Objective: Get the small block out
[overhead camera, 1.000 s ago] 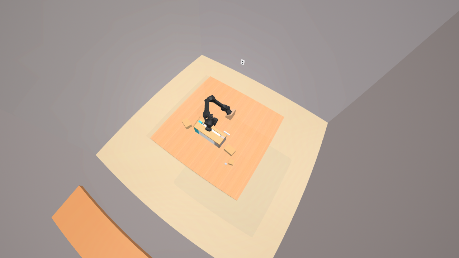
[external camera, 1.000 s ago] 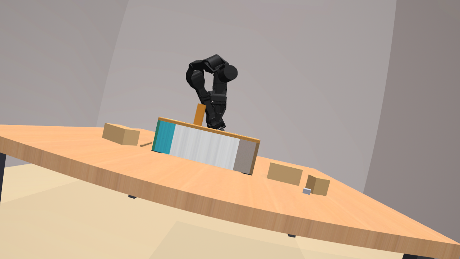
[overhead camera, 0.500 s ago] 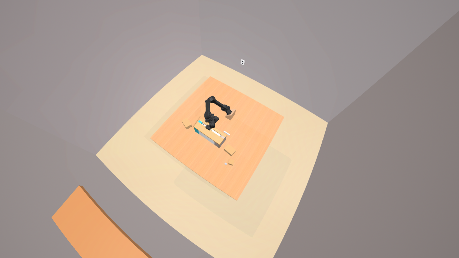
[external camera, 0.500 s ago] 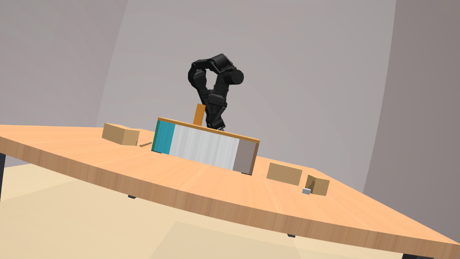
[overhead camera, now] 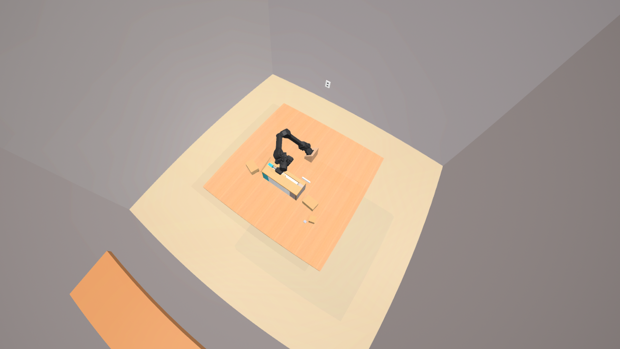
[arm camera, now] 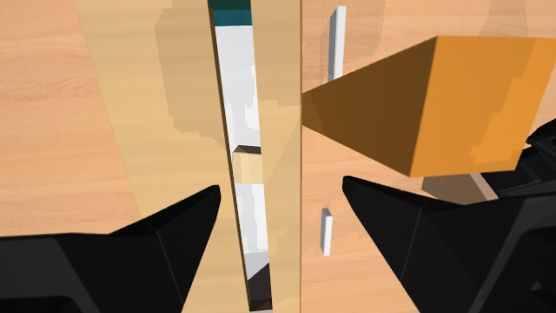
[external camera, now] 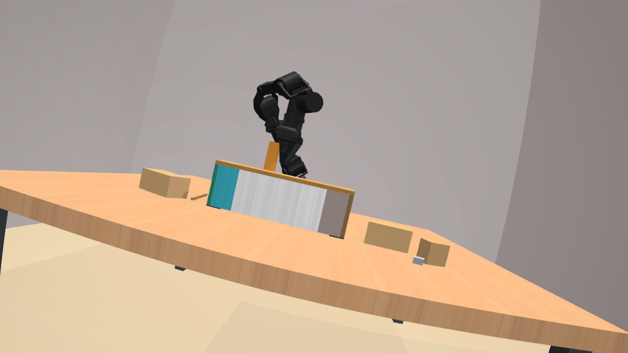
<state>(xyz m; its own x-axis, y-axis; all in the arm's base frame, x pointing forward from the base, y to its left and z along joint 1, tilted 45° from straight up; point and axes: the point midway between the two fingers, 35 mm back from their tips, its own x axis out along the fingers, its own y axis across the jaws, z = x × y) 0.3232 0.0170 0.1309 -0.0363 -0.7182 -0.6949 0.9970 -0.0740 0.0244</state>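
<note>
Now: the box 2 cm ahead of my gripper tip, 2 cm to the left of it and 10 cm below it. The rest, counted from my gripper tip: tan block: 3 cm ahead, 1 cm to the left, 7 cm below; then orange stick: 5 cm behind, 4 cm to the right, 5 cm below; then thin stick: 1 cm behind, 23 cm to the right, 16 cm below.
</note>
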